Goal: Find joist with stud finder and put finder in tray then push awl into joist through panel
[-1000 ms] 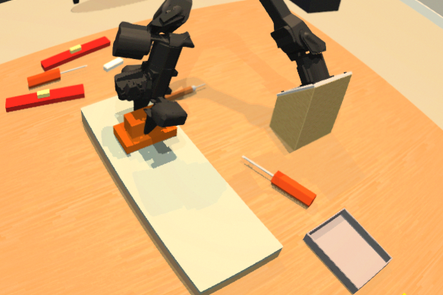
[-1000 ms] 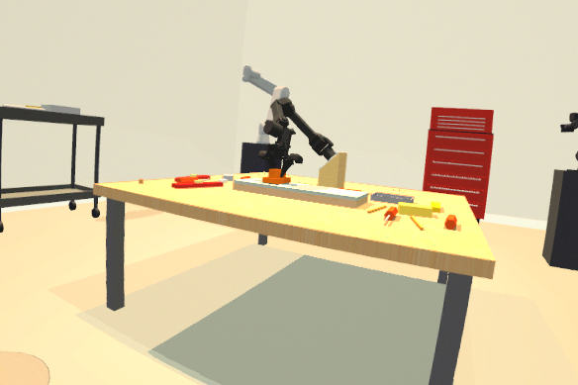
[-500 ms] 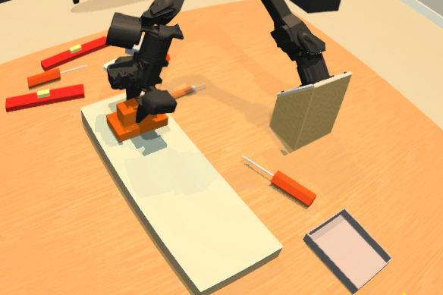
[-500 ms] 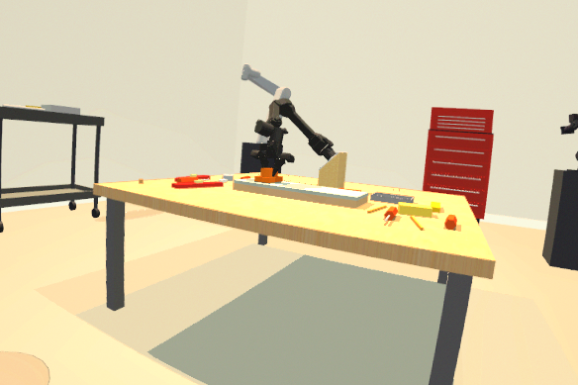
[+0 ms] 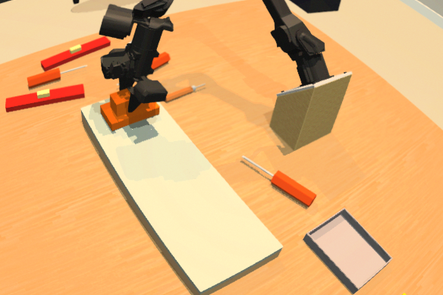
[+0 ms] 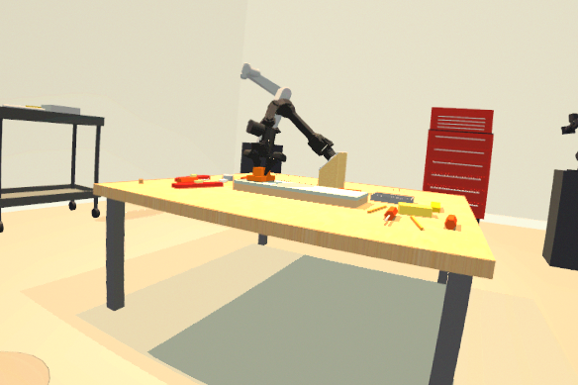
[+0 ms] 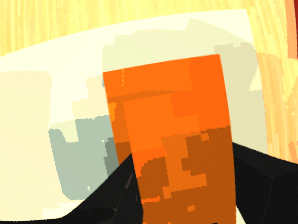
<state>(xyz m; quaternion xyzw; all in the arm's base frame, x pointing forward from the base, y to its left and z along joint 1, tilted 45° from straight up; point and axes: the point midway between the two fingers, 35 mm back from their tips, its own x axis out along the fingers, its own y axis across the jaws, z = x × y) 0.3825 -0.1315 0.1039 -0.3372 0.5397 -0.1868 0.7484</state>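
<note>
Now: gripper tip 4 cm past the indicator window and 3 cm below it. From my gripper tip the other things lie so: white block (25 cm to the right, 6 cm below, 5 cm behind); then awl (20 cm behind, 6 cm to the right, 6 cm below); then orange stud finder (2 cm behind, 2 cm above).
</note>
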